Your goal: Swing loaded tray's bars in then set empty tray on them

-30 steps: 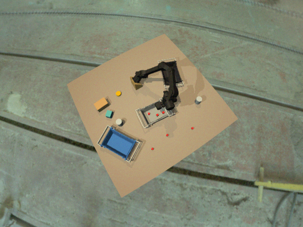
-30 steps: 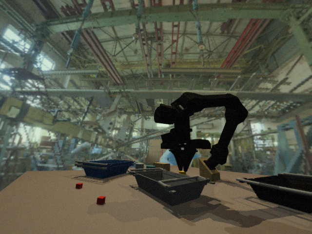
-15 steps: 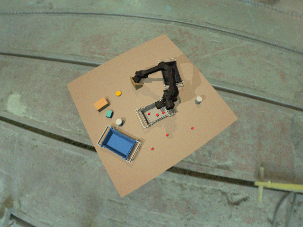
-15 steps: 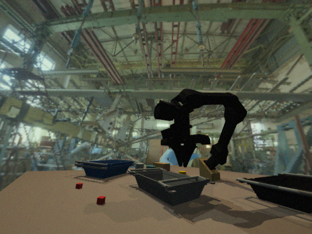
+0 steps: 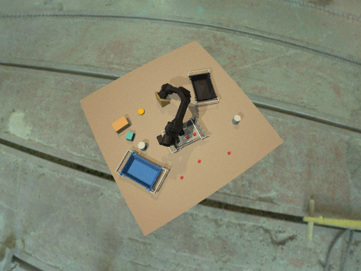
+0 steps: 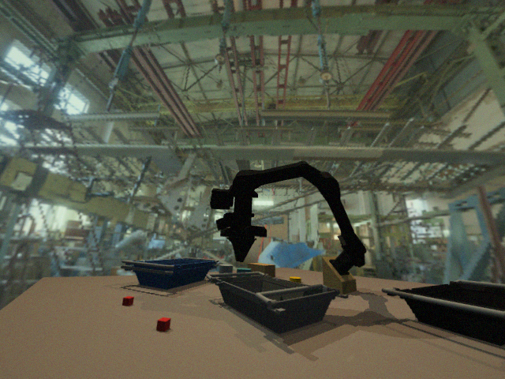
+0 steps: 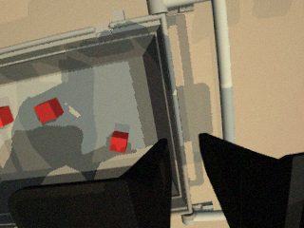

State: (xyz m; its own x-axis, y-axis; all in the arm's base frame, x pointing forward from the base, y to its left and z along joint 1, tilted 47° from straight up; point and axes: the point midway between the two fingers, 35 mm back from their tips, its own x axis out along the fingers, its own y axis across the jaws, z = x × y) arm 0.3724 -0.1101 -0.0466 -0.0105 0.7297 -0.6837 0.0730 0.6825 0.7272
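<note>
My gripper tip is 29 cm past the black tray, 46 cm to the right of it and 6 cm above it. The rest, counted from my gripper tip: teal cube (21 cm behind, 27 cm to the right, 8 cm below); orange box (34 cm behind, 29 cm to the right, 7 cm below); yellow disc (37 cm behind, 10 cm to the right, 9 cm below).
</note>
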